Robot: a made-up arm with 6 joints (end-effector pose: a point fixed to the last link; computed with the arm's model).
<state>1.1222 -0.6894 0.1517 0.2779 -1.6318 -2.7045</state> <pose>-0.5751 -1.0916 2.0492 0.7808 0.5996 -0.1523 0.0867</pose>
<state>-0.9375 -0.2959 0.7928 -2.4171 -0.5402 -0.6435</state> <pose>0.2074 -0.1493 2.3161 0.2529 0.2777 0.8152 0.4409</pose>
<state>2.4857 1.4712 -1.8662 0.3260 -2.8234 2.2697</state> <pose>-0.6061 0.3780 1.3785 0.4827 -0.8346 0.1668 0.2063</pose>
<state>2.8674 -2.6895 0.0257 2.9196 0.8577 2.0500</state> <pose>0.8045 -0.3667 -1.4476 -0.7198 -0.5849 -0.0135 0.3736</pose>
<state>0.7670 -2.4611 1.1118 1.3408 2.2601 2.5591</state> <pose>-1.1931 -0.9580 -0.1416 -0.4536 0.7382 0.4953 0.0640</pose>
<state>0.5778 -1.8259 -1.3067 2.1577 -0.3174 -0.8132</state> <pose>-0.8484 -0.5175 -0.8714 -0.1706 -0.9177 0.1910 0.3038</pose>
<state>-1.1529 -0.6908 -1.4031 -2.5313 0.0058 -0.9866</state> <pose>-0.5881 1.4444 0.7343 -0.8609 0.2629 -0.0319 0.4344</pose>
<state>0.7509 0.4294 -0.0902 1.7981 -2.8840 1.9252</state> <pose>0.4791 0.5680 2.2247 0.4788 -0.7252 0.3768 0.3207</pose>
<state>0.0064 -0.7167 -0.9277 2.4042 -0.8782 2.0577</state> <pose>-1.6795 0.0337 1.2139 0.7240 0.1131 -0.5024 0.4589</pose>
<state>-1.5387 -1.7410 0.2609 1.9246 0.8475 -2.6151</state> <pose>0.1142 2.0061 0.3132 -0.1971 -0.7198 -0.6566 0.1090</pose>
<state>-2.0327 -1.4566 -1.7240 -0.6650 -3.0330 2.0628</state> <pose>0.5051 0.8651 -0.3297 0.0873 0.3360 0.0972 0.9328</pose>
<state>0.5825 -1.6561 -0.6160 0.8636 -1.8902 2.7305</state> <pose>-1.4532 -0.9535 -0.2810 0.5219 0.6378 0.5082 0.2502</pose>
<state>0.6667 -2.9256 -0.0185 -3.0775 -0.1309 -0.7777</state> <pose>-0.3423 -0.2343 -1.6041 -0.5919 -0.7279 0.0304 0.3448</pose>
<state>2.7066 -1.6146 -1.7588 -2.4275 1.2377 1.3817</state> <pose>0.6662 -0.3673 -0.5974 -0.5679 -0.1437 -0.2066 0.7837</pose>
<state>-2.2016 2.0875 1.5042 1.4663 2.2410 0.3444</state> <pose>-0.1525 -0.5583 -0.9123 0.0852 -0.1177 0.9562 0.2540</pose>
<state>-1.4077 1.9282 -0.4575 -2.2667 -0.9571 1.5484</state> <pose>0.4770 -1.9445 0.1516 -0.0282 0.8664 -0.4923 0.0785</pose>
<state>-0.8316 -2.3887 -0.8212 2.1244 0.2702 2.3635</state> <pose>-0.3300 0.5336 -1.3735 0.5883 -0.7171 0.3677 0.0668</pose>
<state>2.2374 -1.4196 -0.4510 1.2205 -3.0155 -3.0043</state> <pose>1.1145 -1.5365 0.3362 0.4094 -0.5516 -0.6208 0.3778</pose>
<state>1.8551 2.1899 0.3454 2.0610 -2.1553 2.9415</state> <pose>-0.4162 1.2777 -0.9370 0.3647 0.0567 0.9091 0.1934</pose>
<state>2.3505 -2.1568 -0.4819 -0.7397 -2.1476 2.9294</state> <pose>0.8151 -0.9840 -0.9844 0.1896 -0.3878 -0.1298 0.8926</pose>
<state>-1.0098 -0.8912 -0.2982 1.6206 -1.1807 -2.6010</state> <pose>-0.8936 1.4836 1.4733 0.7439 -0.1862 -0.3387 0.5453</pose>
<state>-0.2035 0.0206 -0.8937 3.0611 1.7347 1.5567</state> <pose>-0.7484 0.2489 2.0497 0.8162 -0.5436 0.0483 0.1896</pose>
